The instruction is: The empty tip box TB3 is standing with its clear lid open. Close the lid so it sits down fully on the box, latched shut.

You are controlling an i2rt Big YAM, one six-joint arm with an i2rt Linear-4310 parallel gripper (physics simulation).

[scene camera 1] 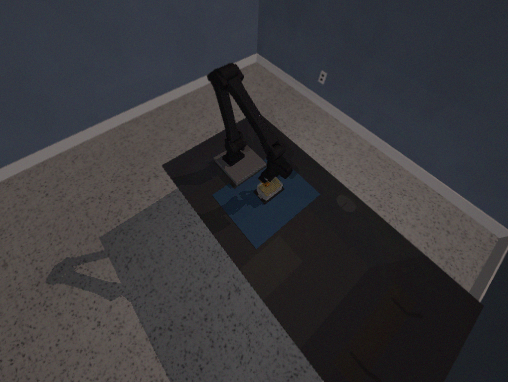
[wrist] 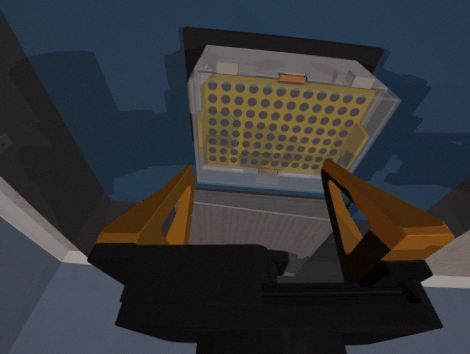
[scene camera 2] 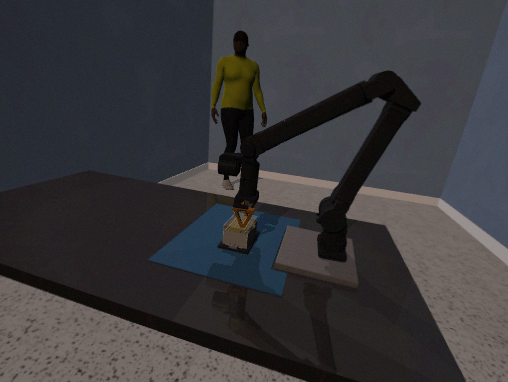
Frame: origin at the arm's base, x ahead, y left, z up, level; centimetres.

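Seen in the pictures: gripper, fingertip midpoint: (scene camera 1: 270,180) (wrist: 256,168) (scene camera 2: 244,221); arm's base, link origin: (scene camera 1: 233,157) (scene camera 2: 330,249).
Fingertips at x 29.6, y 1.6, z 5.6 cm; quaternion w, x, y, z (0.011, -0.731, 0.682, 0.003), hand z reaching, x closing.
Offsets run from my fingertips to a thing's top centre. "*": to the spot under its first point. Level surfaces: height alone.
The tip box TB3 @(dx +1.4, dy -1.6, dz -0.4 cm) (scene camera 1: 270,190) (scene camera 2: 237,240) (wrist: 285,60) stands upright, with pale walls and a yellow perforated top. In the wrist view its clear lid @(* dx +4.7, dy -7.3, dz -0.4 cm) (wrist: 387,107) spreads over the yellow top, its edges around it; whether it sits fully down or is latched I cannot tell. One orange tab @(* dx +5.7, dy -1.8, dz -1.9 cm) (wrist: 292,78) shows on the far side and another orange tab (wrist: 268,171) on the near side. My gripper (scene camera 1: 266,184) (scene camera 2: 243,226) (wrist: 256,168) is open and empty, pointing down at the box top near its robot-side edge. Contact with the lid cannot be made out.
The box is on a black plate @(* dx +6.0, dy -3.2, dz -7.4 cm) (wrist: 300,47) on a blue mat @(dz -8.2 cm) (scene camera 1: 260,225) (scene camera 2: 190,250) (wrist: 125,20). A grey slab (scene camera 1: 245,172) (scene camera 2: 300,260) (wrist: 260,225) under the arm's base stands close beside the mat. A person (scene camera 2: 237,82) in yellow stands behind the dark table @(dz -8.5 cm) (scene camera 2: 100,220).
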